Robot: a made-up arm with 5 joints. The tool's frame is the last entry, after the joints.
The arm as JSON. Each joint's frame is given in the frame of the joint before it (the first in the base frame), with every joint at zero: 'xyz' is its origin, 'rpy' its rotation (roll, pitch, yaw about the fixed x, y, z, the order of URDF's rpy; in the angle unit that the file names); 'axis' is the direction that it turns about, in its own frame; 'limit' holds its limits. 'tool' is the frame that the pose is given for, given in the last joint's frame.
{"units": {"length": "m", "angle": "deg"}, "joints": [
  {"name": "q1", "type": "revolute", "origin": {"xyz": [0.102, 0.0, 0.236], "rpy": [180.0, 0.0, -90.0]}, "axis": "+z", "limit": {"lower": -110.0, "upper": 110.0}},
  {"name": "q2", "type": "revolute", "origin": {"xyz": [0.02, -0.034, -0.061], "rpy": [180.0, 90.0, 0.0]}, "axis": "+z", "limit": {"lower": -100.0, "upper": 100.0}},
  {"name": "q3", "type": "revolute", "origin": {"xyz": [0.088, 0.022, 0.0], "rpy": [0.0, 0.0, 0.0]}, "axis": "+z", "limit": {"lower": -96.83, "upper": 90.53}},
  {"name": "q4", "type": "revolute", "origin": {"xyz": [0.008, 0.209, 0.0], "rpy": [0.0, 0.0, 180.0]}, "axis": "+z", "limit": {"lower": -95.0, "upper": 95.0}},
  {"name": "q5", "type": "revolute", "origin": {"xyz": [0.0, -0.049, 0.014], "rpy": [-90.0, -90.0, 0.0]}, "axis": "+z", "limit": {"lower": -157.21, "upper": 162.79}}
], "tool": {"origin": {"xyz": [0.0, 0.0, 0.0], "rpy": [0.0, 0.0, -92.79]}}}
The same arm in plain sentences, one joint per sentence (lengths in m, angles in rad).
The arm has five revolute joints in a row. What follows holds with every joint at zero, and every direction is one of the base frame's.
The first joint lies 0.1020 m along +x and 0.2360 m along +z from the base frame's origin and rotates about -z, from -1.9199 to 1.9199 rad.
The second joint lies 0.0340 m along +x and 0.0200 m along -y and 0.0610 m along +z from the first joint and rotates about +y, from -1.7453 to 1.7453 rad.
The third joint lies 0.0220 m along +x and 0.0880 m along +z from the second joint and rotates about +y, from -1.6900 to 1.5800 rad.
The fourth joint lies 0.2090 m along +x and 0.0080 m along +z from the third joint and rotates about +y, from -1.6581 to 1.6581 rad.
The fifth joint lies 0.0490 m along +x and 0.0140 m along +y from the fourth joint and rotates about -x, from -2.7438 to 2.8412 rad.
The tool frame, which is the frame that the pose is given for, lies at the same point as the fifth joint; its axes are the base frame's turned by roll 1.5708, pitch -1.5221 and yaw -1.5708 rad (as in URDF: about the fixed x, then y, then z).

